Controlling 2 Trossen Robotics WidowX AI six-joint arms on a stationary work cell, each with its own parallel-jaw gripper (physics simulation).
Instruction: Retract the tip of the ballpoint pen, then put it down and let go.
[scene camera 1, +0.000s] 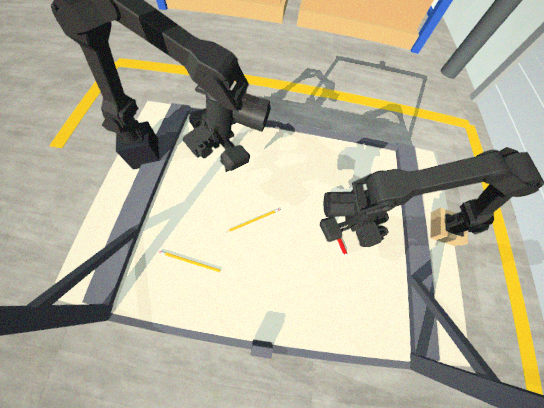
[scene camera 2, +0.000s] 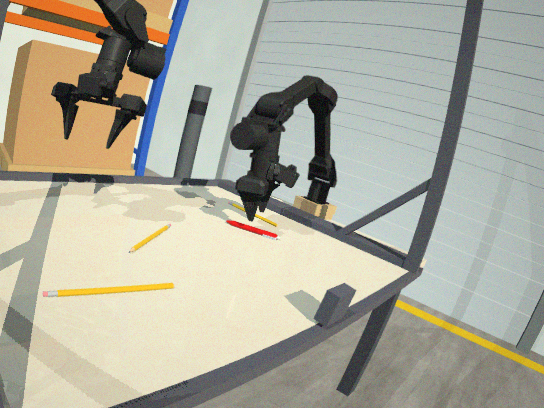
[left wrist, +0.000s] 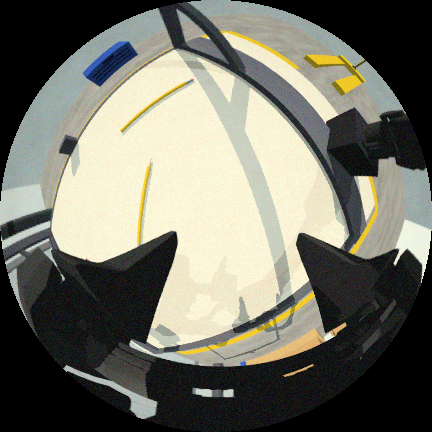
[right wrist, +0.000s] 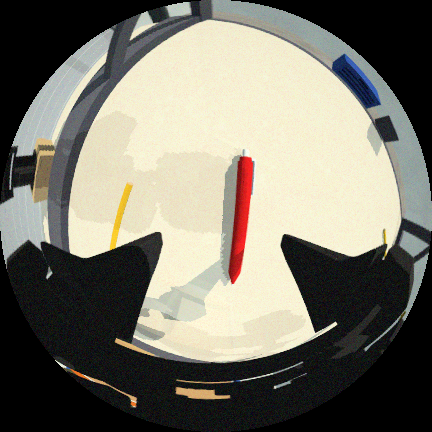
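Observation:
The red ballpoint pen lies on the pale table top. In the right wrist view its white button is at the upper end, its clip faces the right side, and its pointed red end is at the bottom; no writing tip shows there. My right gripper is open and empty, low above the pen, with its fingers apart on either side of the pen's lower part. My left gripper is open and empty, high over the table's back left in scene camera 1.
One yellow pencil lies mid-table. Another pencil lies nearer the front left in scene camera 1. A third pencil lies beyond the pen in scene camera 2. Dark frame bars edge the table.

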